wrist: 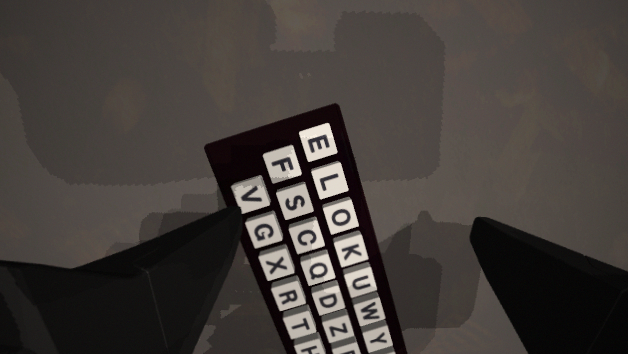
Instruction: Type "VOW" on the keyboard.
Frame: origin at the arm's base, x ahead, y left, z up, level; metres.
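Seen in the pictures: gripper, between the fingertips: [356, 223].
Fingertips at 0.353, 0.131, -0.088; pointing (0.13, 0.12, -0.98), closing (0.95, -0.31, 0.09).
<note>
Pixels of each thing's top centre, then the offset from my fingertips to it, as dx, dy, dz. "spot": a spot on its surface instead. Level surfaces: height alone.
- dark keyboard, a spot on its surface: [270, 131] spot: -0.024, +0.042, -0.025
- V key, centre of its top: [250, 195] -0.040, +0.018, -0.020
- O key, centre of its top: [341, 217] -0.004, -0.004, -0.020
- W key, centre of its top: [369, 312] -0.003, -0.057, -0.020
- G key, centre of its top: [263, 231] -0.040, +0.000, -0.020
- grey-brown mottled surface, height of its surface: dz -0.037
- E, centre of its top: [318, 142] -0.005, +0.032, -0.020
- F, a spot on its surface: [282, 164] spot: -0.022, +0.027, -0.020
- L, a spot on its surface: [329, 180] spot: -0.005, +0.014, -0.020
- S, a spot on its surface: [294, 201] spot: -0.022, +0.010, -0.020
- K, a spot on its surface: [351, 250] spot: -0.004, -0.021, -0.020
- U, a spot on its surface: [360, 283] spot: -0.004, -0.039, -0.020
The dark keyboard [270, 131] with white keys lies at a slant from the centre to the bottom of the wrist view; its lower end is cut off. The V key [250, 194] is at its upper left, the O key [340, 216] is in the right row, and the W key [369, 310] is lower in that same row. My gripper [356, 223] is open and empty. Its left fingertip shows at the keyboard's left edge, just below the V key and beside the G key [264, 231]. Its right fingertip shows well to the right of the keyboard. Fingertip height above the keys is hard to tell.
The keyboard lies on a grey-brown mottled surface [525, 125] with dark shadows across it. Other keys close by are E [318, 142], F [282, 164], L [329, 180], S [294, 201], K [351, 250] and U [360, 283].
</note>
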